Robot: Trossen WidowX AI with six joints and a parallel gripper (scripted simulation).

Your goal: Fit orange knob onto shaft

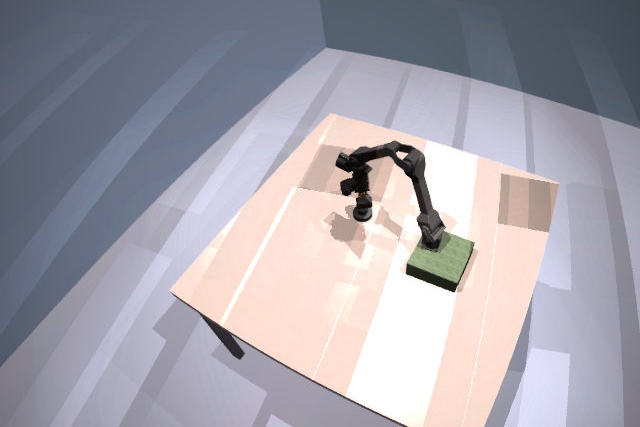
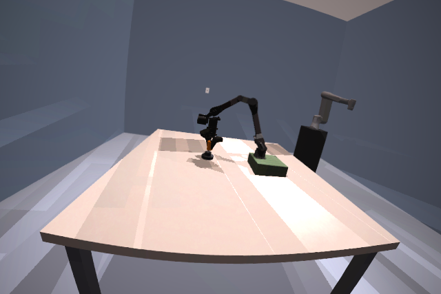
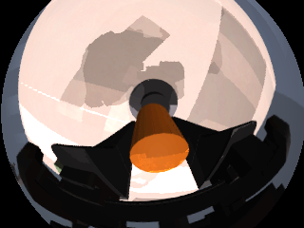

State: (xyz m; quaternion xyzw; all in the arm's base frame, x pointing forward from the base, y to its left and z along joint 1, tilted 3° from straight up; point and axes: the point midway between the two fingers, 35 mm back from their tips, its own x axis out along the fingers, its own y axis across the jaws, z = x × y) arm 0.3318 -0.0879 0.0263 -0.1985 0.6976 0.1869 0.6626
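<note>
The round pedestal lies 10 mm ahead of my gripper tip and 40 mm below it. Round my gripper tip: orange knob (30 mm above).
</note>
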